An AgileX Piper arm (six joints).
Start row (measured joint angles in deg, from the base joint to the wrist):
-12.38 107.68 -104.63 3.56 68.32 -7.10
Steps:
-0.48 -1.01 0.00 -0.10 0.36 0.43
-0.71 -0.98 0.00 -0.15 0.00 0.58
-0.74 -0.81 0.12 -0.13 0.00 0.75
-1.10 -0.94 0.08 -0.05 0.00 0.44
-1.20 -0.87 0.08 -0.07 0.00 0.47
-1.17 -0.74 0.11 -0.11 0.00 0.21
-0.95 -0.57 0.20 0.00 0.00 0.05
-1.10 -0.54 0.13 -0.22 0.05 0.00
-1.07 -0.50 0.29 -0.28 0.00 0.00
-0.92 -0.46 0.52 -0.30 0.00 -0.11
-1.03 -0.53 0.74 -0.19 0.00 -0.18
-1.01 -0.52 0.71 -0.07 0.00 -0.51
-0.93 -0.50 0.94 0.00 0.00 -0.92
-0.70 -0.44 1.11 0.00 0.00 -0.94
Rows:
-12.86 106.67 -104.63 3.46 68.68 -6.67
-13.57 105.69 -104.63 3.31 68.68 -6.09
-14.31 104.88 -104.51 3.18 68.68 -5.34
-15.41 103.94 -104.43 3.13 68.68 -4.90
-16.61 103.07 -104.35 3.06 68.68 -4.43
-17.78 102.33 -104.24 2.95 68.68 -4.22
-18.73 101.76 -104.04 2.95 68.68 -4.17
-19.83 101.22 -103.91 2.73 68.73 -4.17
-20.90 100.72 -103.62 2.45 68.73 -4.17
-21.82 100.26 -103.10 2.15 68.73 -4.28
-22.85 99.73 -102.36 1.96 68.73 -4.46
-23.86 99.21 -101.65 1.89 68.73 -4.97
-24.79 98.71 -100.71 1.89 68.73 -5.89
-25.49 98.27 -99.60 1.89 68.73 -6.83

